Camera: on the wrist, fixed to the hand. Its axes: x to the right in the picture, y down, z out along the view.
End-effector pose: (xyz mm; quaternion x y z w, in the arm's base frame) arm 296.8 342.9 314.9 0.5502 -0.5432 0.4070 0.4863
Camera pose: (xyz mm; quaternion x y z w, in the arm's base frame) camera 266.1 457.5 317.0 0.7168 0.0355 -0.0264 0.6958
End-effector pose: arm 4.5 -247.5 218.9 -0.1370 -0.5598 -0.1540 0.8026
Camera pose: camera 106.2 -253.8 158.1 0.2847 -0.4133 -0.7053 0.5006
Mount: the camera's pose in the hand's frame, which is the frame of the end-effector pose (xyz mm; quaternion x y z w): -23.5 37.9 -110.0 -0.0341 0.0890 -0.7050 0.7028
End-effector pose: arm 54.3 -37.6 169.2 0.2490 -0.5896 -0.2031 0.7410
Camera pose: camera 156.6 20.7 154.2 0.5835 -0.1660 -0.6631 0.4386
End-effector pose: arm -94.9 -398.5 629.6 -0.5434 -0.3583 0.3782 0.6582
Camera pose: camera -12.6 -463.6 574.0 -0.1854 -0.5892 -0.2588 0.7426
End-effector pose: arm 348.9 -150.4 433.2 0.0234 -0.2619 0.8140 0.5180
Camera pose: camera 353.0 -132.7 315.9 0.1110 -0.1492 0.2000 0.9620
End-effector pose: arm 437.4 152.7 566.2 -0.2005 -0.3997 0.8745 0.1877
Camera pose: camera 506.1 186.7 475.6 0.0566 -0.4354 0.4508 0.7772
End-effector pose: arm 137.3 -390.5 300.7 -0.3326 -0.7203 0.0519 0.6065
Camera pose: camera 254.0 -410.1 291.3 0.2488 -0.6885 -0.4453 0.5156
